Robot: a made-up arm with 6 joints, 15 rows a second.
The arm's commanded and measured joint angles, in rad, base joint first. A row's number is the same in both.
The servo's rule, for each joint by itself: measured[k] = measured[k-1] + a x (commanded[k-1-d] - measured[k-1]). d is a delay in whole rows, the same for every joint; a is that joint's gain. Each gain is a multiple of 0.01, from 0.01 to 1. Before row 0 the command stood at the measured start. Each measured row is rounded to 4 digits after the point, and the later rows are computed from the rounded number. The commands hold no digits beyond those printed.
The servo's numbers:
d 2
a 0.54 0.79 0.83 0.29 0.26 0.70
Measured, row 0: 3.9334 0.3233 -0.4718 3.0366 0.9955 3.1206
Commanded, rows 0 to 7: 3.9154 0.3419 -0.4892 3.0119 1.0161 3.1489; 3.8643 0.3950 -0.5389 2.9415 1.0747 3.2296; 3.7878 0.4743 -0.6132 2.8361 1.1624 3.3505; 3.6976 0.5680 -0.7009 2.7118 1.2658 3.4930; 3.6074 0.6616 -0.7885 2.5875 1.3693 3.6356; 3.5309 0.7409 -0.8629 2.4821 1.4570 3.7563; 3.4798 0.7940 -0.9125 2.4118 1.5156 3.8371; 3.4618 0.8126 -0.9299 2.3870 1.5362 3.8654
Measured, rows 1 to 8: 3.9334 0.3233 -0.4718 3.0366 0.9955 3.1206; 3.9334 0.3233 -0.4718 3.0366 0.9955 3.1206; 3.9237 0.3380 -0.4862 3.0294 1.0009 3.1404; 3.8916 0.3830 -0.5299 3.0039 1.0201 3.2028; 3.8355 0.4551 -0.5990 2.9552 1.0571 3.3062; 3.7610 0.5443 -0.6836 2.8846 1.1114 3.4370; 3.6781 0.6370 -0.7707 2.7984 1.1785 3.5760; 3.5986 0.7191 -0.8472 2.7067 1.2509 3.7022
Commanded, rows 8 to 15: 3.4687 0.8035 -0.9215 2.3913 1.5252 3.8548; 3.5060 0.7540 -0.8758 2.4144 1.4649 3.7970; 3.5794 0.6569 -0.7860 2.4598 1.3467 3.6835; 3.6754 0.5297 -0.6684 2.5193 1.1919 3.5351; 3.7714 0.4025 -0.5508 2.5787 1.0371 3.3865; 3.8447 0.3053 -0.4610 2.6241 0.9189 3.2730; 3.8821 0.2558 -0.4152 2.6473 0.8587 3.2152; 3.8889 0.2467 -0.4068 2.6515 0.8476 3.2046
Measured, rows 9 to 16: 3.5344 0.7783 -0.9014 2.6212 1.3197 3.7966; 3.4952 0.8054 -0.9251 2.5533 1.3760 3.8448; 3.4809 0.8039 -0.9221 2.5063 1.4148 3.8518; 3.4945 0.7645 -0.8837 2.4796 1.4278 3.8134; 3.5403 0.6795 -0.8026 2.4739 1.4067 3.7225; 3.6133 0.5612 -0.6912 2.4871 1.3509 3.5913; 3.6987 0.4358 -0.5747 2.5137 1.2693 3.4479; 3.7775 0.3327 -0.4803 2.5457 1.1782 3.3255
